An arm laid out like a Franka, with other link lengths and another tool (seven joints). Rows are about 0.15 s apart.
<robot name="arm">
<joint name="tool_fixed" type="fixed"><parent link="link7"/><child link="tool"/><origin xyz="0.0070 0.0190 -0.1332" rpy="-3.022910 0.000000 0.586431"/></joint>
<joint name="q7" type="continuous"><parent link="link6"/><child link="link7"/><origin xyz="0.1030 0.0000 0.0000" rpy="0.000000 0.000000 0.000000"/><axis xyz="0 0 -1"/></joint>
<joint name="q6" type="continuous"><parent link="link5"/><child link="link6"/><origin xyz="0.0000 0.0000 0.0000" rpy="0.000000 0.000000 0.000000"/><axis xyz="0 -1 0"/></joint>
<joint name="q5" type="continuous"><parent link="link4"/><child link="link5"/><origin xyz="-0.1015 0.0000 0.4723" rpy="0.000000 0.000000 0.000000"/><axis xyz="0 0 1"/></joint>
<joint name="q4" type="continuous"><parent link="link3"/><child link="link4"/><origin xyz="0.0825 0.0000 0.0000" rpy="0.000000 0.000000 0.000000"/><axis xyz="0 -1 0"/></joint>
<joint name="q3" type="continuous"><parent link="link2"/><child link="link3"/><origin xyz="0.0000 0.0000 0.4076" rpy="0.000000 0.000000 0.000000"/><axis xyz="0 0 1"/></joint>
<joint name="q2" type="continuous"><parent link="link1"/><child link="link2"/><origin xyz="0.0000 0.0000 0.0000" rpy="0.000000 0.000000 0.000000"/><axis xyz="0 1 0"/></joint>
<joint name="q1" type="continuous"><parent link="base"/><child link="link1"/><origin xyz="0.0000 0.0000 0.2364" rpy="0.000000 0.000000 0.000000"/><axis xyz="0 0 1"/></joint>
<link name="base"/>
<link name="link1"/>
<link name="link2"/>
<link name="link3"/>
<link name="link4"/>
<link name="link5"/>
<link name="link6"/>
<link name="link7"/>
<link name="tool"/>
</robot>
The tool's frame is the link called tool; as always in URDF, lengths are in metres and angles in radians. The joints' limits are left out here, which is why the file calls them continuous.
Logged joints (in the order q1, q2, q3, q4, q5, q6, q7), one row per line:
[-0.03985, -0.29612, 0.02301, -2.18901, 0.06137, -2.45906, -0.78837]
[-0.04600, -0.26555, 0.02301, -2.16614, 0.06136, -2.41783, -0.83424]
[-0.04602, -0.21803, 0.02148, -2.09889, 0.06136, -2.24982, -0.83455]
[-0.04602, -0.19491, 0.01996, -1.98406, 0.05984, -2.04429, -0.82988]
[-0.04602, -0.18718, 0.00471, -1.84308, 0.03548, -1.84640, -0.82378]
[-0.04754, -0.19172, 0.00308, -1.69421, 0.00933, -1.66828, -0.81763]
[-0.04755, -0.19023, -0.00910, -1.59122, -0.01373, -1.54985, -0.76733]
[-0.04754, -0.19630, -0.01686, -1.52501, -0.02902, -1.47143, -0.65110]
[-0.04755, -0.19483, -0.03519, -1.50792, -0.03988, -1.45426, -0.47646]
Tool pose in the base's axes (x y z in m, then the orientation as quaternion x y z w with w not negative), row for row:
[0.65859, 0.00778, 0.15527, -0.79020, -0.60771, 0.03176, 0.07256]
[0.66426, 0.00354, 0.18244, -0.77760, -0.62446, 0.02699, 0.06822]
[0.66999, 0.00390, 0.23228, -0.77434, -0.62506, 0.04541, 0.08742]
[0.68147, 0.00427, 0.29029, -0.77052, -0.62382, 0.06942, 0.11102]
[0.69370, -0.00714, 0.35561, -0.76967, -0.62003, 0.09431, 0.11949]
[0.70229, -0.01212, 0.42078, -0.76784, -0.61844, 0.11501, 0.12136]
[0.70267, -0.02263, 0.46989, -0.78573, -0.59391, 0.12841, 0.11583]
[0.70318, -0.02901, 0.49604, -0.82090, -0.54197, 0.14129, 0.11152]
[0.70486, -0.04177, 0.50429, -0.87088, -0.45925, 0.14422, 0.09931]
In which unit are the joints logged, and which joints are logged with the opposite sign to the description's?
The joints are logged in radians. Opposite sign: q2, q6.
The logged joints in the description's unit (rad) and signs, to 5 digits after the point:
[-0.03985, 0.29612, 0.02301, -2.18901, 0.06137, 2.45906, -0.78837]
[-0.04600, 0.26555, 0.02301, -2.16614, 0.06136, 2.41783, -0.83424]
[-0.04602, 0.21803, 0.02148, -2.09889, 0.06136, 2.24982, -0.83455]
[-0.04602, 0.19491, 0.01996, -1.98406, 0.05984, 2.04429, -0.82988]
[-0.04602, 0.18718, 0.00471, -1.84308, 0.03548, 1.84640, -0.82378]
[-0.04754, 0.19172, 0.00308, -1.69421, 0.00933, 1.66828, -0.81763]
[-0.04755, 0.19023, -0.00910, -1.59122, -0.01373, 1.54985, -0.76733]
[-0.04754, 0.19630, -0.01686, -1.52501, -0.02902, 1.47143, -0.65110]
[-0.04755, 0.19483, -0.03519, -1.50792, -0.03988, 1.45426, -0.47646]

